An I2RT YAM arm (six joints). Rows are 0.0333 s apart.
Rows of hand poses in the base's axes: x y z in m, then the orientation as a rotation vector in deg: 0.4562 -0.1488 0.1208 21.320 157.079 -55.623; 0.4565 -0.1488 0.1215 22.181 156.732 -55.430; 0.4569 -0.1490 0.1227 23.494 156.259 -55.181; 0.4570 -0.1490 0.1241 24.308 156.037 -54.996; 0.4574 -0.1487 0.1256 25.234 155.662 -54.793; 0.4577 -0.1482 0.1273 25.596 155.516 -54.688; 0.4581 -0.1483 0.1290 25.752 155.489 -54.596; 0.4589 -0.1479 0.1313 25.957 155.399 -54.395; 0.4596 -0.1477 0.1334 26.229 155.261 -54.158; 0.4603 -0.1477 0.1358 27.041 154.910 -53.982; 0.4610 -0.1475 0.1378 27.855 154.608 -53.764; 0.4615 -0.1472 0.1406 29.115 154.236 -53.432; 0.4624 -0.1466 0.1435 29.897 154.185 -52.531; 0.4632 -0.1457 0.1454 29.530 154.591 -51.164; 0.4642 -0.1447 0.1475 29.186 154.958 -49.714; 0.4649 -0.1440 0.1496 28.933 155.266 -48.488; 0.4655 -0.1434 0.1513 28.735 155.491 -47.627; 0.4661 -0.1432 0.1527 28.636 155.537 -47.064; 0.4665 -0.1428 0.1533 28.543 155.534 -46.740; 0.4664 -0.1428 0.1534 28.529 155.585 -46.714; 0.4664 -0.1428 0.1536 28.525 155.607 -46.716; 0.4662 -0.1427 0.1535 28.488 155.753 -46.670
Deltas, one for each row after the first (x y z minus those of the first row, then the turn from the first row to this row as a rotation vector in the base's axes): 0.0003 0.0000 0.0007 0.073 -0.474 -0.475; 0.0007 -0.0002 0.0019 0.177 -1.123 -1.224; 0.0008 -0.0002 0.0033 0.285 -1.470 -1.699; 0.0012 0.0001 0.0048 0.363 -1.966 -2.221; 0.0015 0.0006 0.0065 0.410 -2.167 -2.422; 0.0019 0.0005 0.0082 0.469 -2.240 -2.508; 0.0027 0.0009 0.0105 0.578 -2.413 -2.597; 0.0034 0.0011 0.0126 0.698 -2.647 -2.717; 0.0041 0.0011 0.0150 0.761 -3.093 -3.178; 0.0048 0.0013 0.0170 0.865 -3.508 -3.644; 0.0053 0.0016 0.0198 1.057 -4.056 -4.389; 0.0062 0.0022 0.0227 1.655 -4.488 -4.774; 0.0070 0.0031 0.0246 2.582 -4.595 -4.373; 0.0080 0.0041 0.0267 3.551 -4.758 -3.972; 0.0087 0.0048 0.0288 4.376 -4.890 -3.662; 0.0093 0.0054 0.0305 4.958 -4.969 -3.433; 0.0099 0.0056 0.0319 5.310 -5.111 -3.286; 0.0103 0.0060 0.0325 5.500 -5.216 -3.172; 0.0102 0.0060 0.0326 5.531 -5.178 -3.167; 0.0102 0.0060 0.0328 5.536 -5.157 -3.169; 0.0100 0.0061 0.0327 5.606 -5.038 -3.163
